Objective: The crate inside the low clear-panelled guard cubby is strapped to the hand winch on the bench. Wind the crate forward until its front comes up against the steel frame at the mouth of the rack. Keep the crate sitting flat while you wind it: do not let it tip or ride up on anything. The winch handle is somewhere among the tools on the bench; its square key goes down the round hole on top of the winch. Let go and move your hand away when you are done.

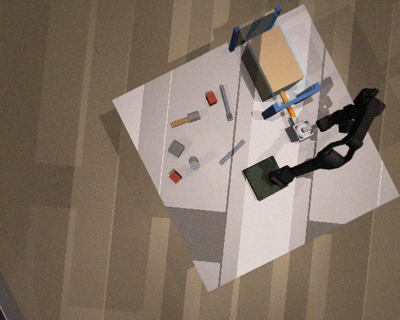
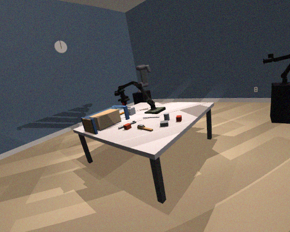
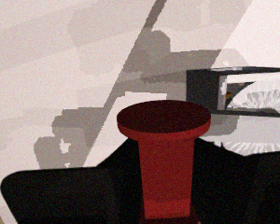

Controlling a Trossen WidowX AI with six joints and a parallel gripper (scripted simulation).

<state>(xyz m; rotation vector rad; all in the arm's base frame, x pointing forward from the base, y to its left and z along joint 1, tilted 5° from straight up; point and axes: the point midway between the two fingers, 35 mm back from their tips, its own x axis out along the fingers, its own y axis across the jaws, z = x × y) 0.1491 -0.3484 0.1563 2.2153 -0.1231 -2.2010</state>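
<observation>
The winch handle lies 1 cm ahead of my gripper tip, 4 cm to the left of it and 1 cm below it. The rest, counted from my gripper tip: blue frame (17 cm ahead, 9 cm to the left, 1 cm below); then red knob (2 cm above); then grey winch (9 cm to the left, 8 cm below).
</observation>
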